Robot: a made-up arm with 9 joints. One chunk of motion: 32 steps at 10 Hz.
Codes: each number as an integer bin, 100 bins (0 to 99) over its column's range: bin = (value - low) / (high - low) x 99, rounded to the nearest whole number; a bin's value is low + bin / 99 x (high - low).
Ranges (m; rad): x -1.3..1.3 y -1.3..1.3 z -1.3..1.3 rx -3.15..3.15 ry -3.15..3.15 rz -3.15..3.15
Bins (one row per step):
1: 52 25 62 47 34 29
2: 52 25 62 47 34 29
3: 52 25 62 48 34 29
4: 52 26 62 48 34 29
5: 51 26 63 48 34 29
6: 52 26 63 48 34 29
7: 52 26 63 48 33 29
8: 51 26 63 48 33 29
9: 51 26 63 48 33 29
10: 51 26 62 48 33 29
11: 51 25 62 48 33 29
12: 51 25 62 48 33 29
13: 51 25 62 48 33 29
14: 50 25 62 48 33 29
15: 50 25 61 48 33 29
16: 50 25 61 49 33 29
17: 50 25 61 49 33 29
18: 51 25 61 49 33 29
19: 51 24 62 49 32 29
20: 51 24 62 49 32 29
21: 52 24 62 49 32 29
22: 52 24 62 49 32 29
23: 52 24 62 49 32 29
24: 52 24 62 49 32 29
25: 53 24 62 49 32 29
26: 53 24 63 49 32 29
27: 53 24 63 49 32 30
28: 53 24 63 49 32 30
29: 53 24 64 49 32 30
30: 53 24 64 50 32 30
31: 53 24 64 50 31 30
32: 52 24 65 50 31 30
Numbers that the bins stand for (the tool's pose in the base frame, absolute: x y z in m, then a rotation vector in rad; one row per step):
1: 0.0657 -0.6434 0.3283 -0.1591 -0.9864 -1.3045
2: 0.0657 -0.6434 0.3283 -0.1591 -0.9864 -1.3045
3: 0.0657 -0.6434 0.3283 -0.0955 -0.9864 -1.3045
4: 0.0657 -0.6172 0.3283 -0.0955 -0.9864 -1.3045
5: 0.0394 -0.6172 0.3545 -0.0955 -0.9864 -1.3045
6: 0.0657 -0.6172 0.3545 -0.0955 -0.9864 -1.3045
7: 0.0657 -0.6172 0.3545 -0.0955 -1.0500 -1.3045
8: 0.0394 -0.6172 0.3545 -0.0955 -1.0500 -1.3045
9: 0.0394 -0.6172 0.3545 -0.0955 -1.0500 -1.3045
10: 0.0394 -0.6172 0.3283 -0.0955 -1.0500 -1.3045
11: 0.0394 -0.6434 0.3283 -0.0955 -1.0500 -1.3045
12: 0.0394 -0.6434 0.3283 -0.0955 -1.0500 -1.3045
13: 0.0394 -0.6434 0.3283 -0.0955 -1.0500 -1.3045
14: 0.0131 -0.6434 0.3283 -0.0955 -1.0500 -1.3045
15: 0.0131 -0.6434 0.3020 -0.0955 -1.0500 -1.3045
16: 0.0131 -0.6434 0.3020 -0.0318 -1.0500 -1.3045
17: 0.0131 -0.6434 0.3020 -0.0318 -1.0500 -1.3045
18: 0.0394 -0.6434 0.3020 -0.0318 -1.0500 -1.3045
19: 0.0394 -0.6697 0.3283 -0.0318 -1.1136 -1.3045
20: 0.0394 -0.6697 0.3283 -0.0318 -1.1136 -1.3045
21: 0.0657 -0.6697 0.3283 -0.0318 -1.1136 -1.3045
22: 0.0657 -0.6697 0.3283 -0.0318 -1.1136 -1.3045
23: 0.0657 -0.6697 0.3283 -0.0318 -1.1136 -1.3045
24: 0.0657 -0.6697 0.3283 -0.0318 -1.1136 -1.3045
25: 0.0919 -0.6697 0.3283 -0.0318 -1.1136 -1.3045
26: 0.0919 -0.6697 0.3545 -0.0318 -1.1136 -1.3045
27: 0.0919 -0.6697 0.3545 -0.0318 -1.1136 -1.2409
28: 0.0919 -0.6697 0.3545 -0.0318 -1.1136 -1.2409
29: 0.0919 -0.6697 0.3808 -0.0318 -1.1136 -1.2409
30: 0.0919 -0.6697 0.3808 0.0318 -1.1136 -1.2409
31: 0.0919 -0.6697 0.3808 0.0318 -1.1773 -1.2409
32: 0.0657 -0.6697 0.4071 0.0318 -1.1773 -1.2409

